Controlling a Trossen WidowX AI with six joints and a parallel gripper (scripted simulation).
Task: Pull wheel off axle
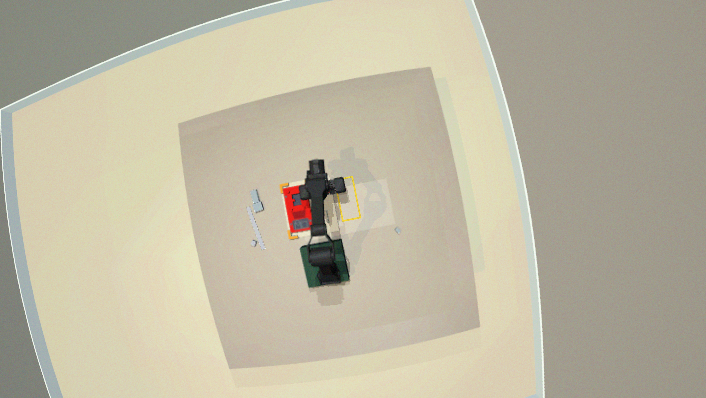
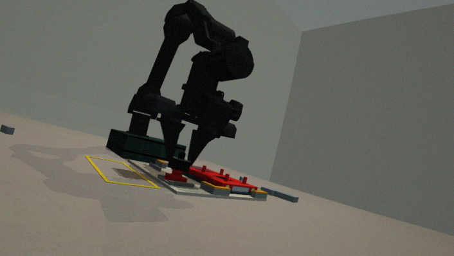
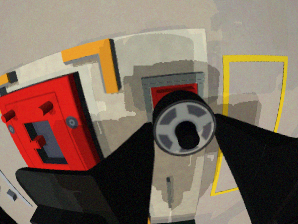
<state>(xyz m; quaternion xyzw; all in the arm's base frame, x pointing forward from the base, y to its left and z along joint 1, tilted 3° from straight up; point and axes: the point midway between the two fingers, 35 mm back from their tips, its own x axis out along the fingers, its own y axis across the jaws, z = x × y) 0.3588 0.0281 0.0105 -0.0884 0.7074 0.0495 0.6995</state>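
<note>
Now: gripper tip right at the dark ribbed disc.
</note>
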